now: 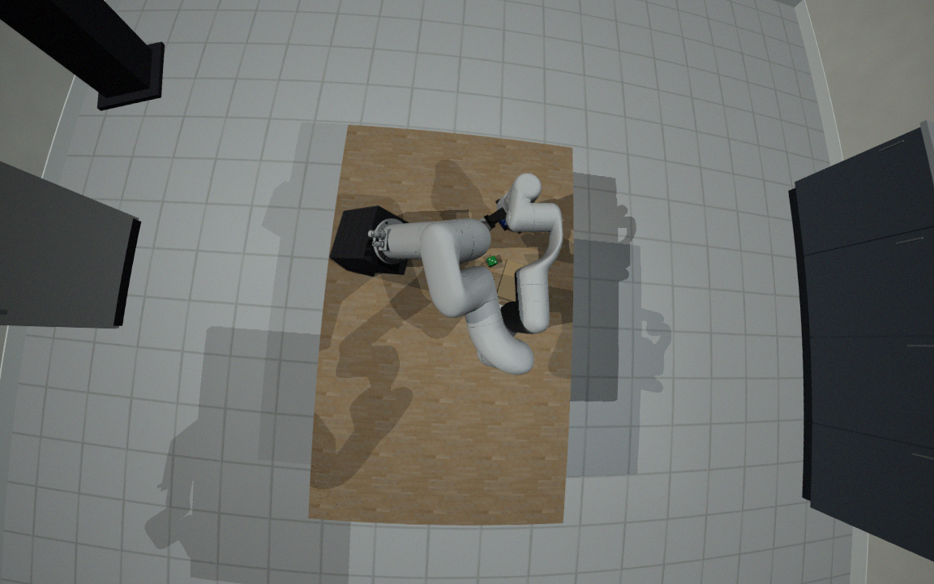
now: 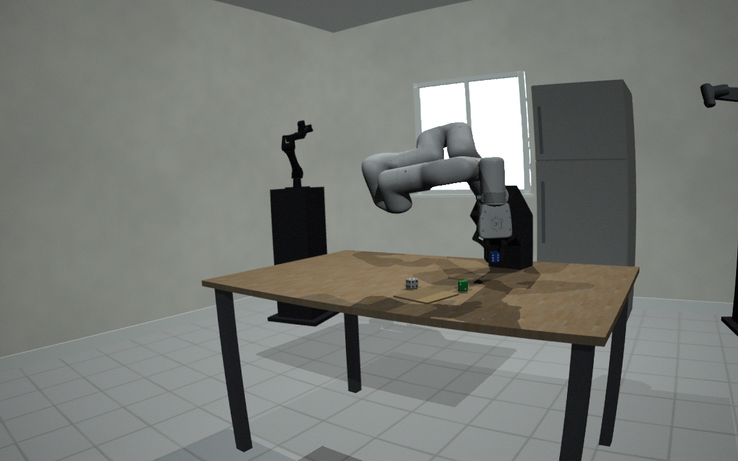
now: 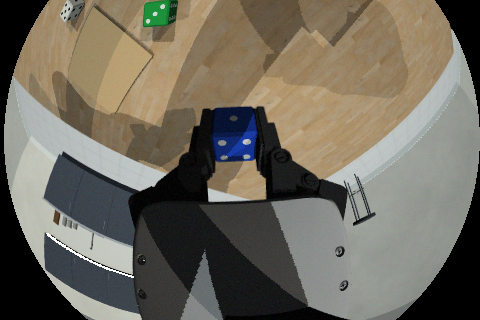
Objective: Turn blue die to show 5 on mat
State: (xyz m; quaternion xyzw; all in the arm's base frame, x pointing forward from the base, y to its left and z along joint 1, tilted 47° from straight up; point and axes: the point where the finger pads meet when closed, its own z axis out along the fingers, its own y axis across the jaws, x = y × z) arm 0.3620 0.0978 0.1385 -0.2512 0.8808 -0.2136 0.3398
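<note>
Now: hand 20 cm to the left of the tan mat, 12 cm above it and 4 cm short of it. Round my hand: white die 28 cm to the right, 11 cm below, 6 cm behind; then green die 11 cm to the right, 11 cm below, 5 cm behind; then blue die 1 cm below.
</note>
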